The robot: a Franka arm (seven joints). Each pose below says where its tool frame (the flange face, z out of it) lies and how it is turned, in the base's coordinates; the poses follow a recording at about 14 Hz.
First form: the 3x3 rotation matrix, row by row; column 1 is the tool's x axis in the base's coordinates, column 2 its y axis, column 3 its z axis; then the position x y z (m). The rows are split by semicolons.
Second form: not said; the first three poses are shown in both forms.
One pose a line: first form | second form
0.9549 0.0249 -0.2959; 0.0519 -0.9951 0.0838; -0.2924 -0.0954 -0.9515; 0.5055 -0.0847 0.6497 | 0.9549 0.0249 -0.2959; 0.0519 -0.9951 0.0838; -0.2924 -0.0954 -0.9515; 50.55 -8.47 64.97
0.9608 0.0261 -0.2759; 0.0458 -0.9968 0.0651; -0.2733 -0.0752 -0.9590; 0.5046 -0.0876 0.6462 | 0.9608 0.0261 -0.2759; 0.0458 -0.9968 0.0651; -0.2733 -0.0752 -0.9590; 50.46 -8.76 64.62
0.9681 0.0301 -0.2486; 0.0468 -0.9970 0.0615; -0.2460 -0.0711 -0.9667; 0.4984 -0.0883 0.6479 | 0.9681 0.0301 -0.2486; 0.0468 -0.9970 0.0615; -0.2460 -0.0711 -0.9667; 49.84 -8.83 64.79
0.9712 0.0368 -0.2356; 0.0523 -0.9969 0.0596; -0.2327 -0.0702 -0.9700; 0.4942 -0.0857 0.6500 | 0.9712 0.0368 -0.2356; 0.0523 -0.9969 0.0596; -0.2327 -0.0702 -0.9700; 49.42 -8.57 65.00
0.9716 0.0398 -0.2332; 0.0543 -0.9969 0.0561; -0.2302 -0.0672 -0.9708; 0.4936 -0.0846 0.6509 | 0.9716 0.0398 -0.2332; 0.0543 -0.9969 0.0561; -0.2302 -0.0672 -0.9708; 49.36 -8.46 65.09
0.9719 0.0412 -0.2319; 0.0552 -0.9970 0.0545; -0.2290 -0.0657 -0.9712; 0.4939 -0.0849 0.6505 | 0.9719 0.0412 -0.2319; 0.0552 -0.9970 0.0545; -0.2290 -0.0657 -0.9712; 49.39 -8.49 65.05
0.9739 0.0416 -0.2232; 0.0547 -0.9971 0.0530; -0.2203 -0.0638 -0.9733; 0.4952 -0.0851 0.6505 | 0.9739 0.0416 -0.2232; 0.0547 -0.9971 0.0530; -0.2203 -0.0638 -0.9733; 49.52 -8.51 65.05
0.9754 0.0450 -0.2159; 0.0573 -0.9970 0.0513; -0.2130 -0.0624 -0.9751; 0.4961 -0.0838 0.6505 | 0.9754 0.0450 -0.2159; 0.0573 -0.9970 0.0513; -0.2130 -0.0624 -0.9751; 49.61 -8.38 65.05
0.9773 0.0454 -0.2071; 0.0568 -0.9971 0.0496; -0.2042 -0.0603 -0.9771; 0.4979 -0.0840 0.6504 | 0.9773 0.0454 -0.2071; 0.0568 -0.9971 0.0496; -0.2042 -0.0603 -0.9771; 49.79 -8.40 65.04
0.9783 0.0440 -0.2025; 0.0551 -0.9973 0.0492; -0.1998 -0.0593 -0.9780; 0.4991 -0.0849 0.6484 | 0.9783 0.0440 -0.2025; 0.0551 -0.9973 0.0492; -0.1998 -0.0593 -0.9780; 49.91 -8.49 64.84
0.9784 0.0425 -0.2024; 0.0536 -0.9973 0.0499; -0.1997 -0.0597 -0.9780; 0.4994 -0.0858 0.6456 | 0.9784 0.0425 -0.2024; 0.0536 -0.9973 0.0499; -0.1997 -0.0597 -0.9780; 49.94 -8.58 64.56
